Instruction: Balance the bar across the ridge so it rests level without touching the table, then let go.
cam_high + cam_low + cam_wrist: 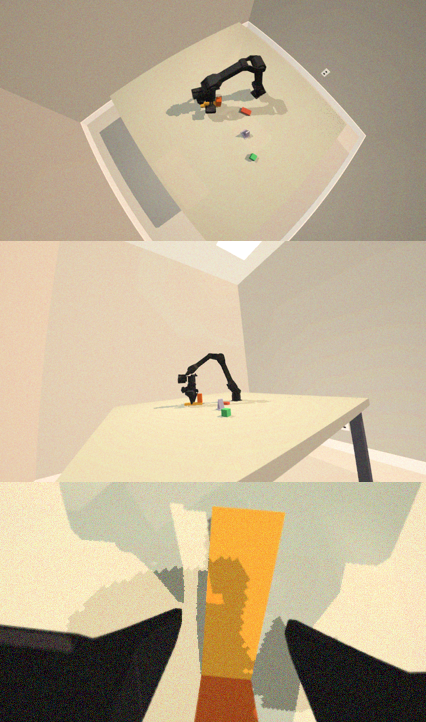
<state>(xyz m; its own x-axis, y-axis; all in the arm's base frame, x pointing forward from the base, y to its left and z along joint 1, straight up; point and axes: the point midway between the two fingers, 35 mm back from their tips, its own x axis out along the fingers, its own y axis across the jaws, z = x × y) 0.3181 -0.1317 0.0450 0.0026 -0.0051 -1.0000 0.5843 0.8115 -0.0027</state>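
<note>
Right now the flat red block is 19 cm to the left of my gripper tip and 16 cm behind it. Also, from my gripper tip: green cube 43 cm to the left, 1 cm ahead, 1 cm above.
</note>
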